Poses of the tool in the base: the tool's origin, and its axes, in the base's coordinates. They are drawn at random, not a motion.
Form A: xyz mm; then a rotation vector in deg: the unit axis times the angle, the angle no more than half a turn.
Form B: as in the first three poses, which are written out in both.
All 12 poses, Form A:
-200 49 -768 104.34 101.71 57.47
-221 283 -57 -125.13 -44.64 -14.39
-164 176 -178 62.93 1.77 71.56
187 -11 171 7.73 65.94 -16.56
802 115 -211 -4.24 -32.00 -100.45
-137 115 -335 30.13 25.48 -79.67
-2 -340 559 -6.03 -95.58 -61.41
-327 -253 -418 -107.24 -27.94 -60.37
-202 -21 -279 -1.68 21.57 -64.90
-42 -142 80 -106.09 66.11 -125.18
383 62 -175 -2.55 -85.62 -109.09
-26 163 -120 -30.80 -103.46 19.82
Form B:
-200 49 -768 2.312 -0.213 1.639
-221 283 -57 -2.398 -0.425 0.517
-164 176 -178 0.910 -0.551 1.104
187 -11 171 -0.104 1.152 -0.394
802 115 -211 0.356 -0.348 -1.857
-137 115 -335 0.107 0.624 -1.408
-2 -340 559 1.561 -0.942 -2.317
-327 -253 -418 -1.984 -0.971 -0.154
-202 -21 -279 -0.222 0.282 -1.177
-42 -142 80 -1.567 -0.975 -2.093
383 62 -175 1.194 -0.448 -2.555
-26 163 -120 -2.110 -0.960 1.989

